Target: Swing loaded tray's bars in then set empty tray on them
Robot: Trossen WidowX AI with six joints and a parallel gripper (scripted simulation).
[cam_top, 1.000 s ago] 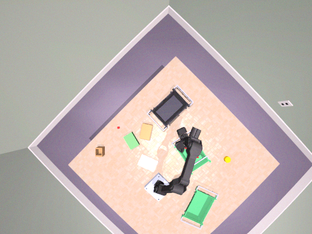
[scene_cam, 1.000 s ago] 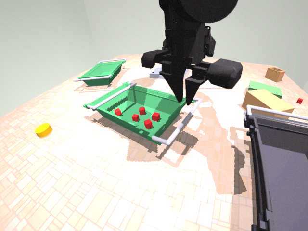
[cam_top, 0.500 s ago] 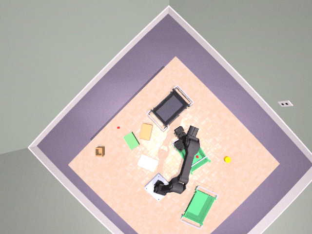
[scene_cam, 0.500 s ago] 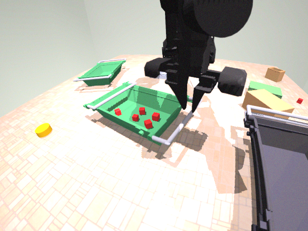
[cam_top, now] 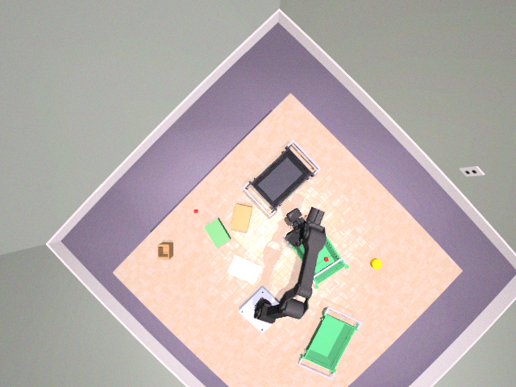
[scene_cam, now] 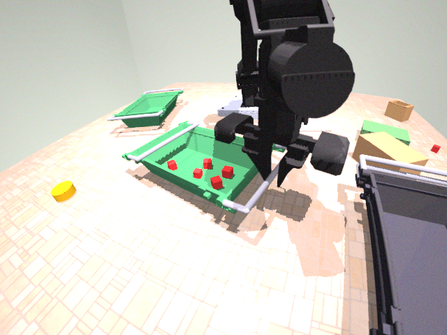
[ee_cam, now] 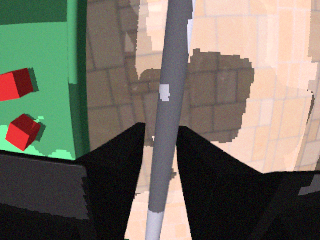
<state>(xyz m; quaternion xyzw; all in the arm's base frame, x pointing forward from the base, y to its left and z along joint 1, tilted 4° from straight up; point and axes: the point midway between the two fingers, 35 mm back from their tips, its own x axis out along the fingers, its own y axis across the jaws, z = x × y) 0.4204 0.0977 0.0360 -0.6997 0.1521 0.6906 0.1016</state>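
Now: gripper tip 47 cm to the left of the green tray, 37 cm past it and 1 cm below it. The rest, counted from my gripper tip: green block (30 cm to the left, 27 cm behind, 2 cm below); then tan wedge (25 cm to the left, 13 cm behind, 1 cm below); then white sheet (34 cm behind, 8 cm to the left, 3 cm below).
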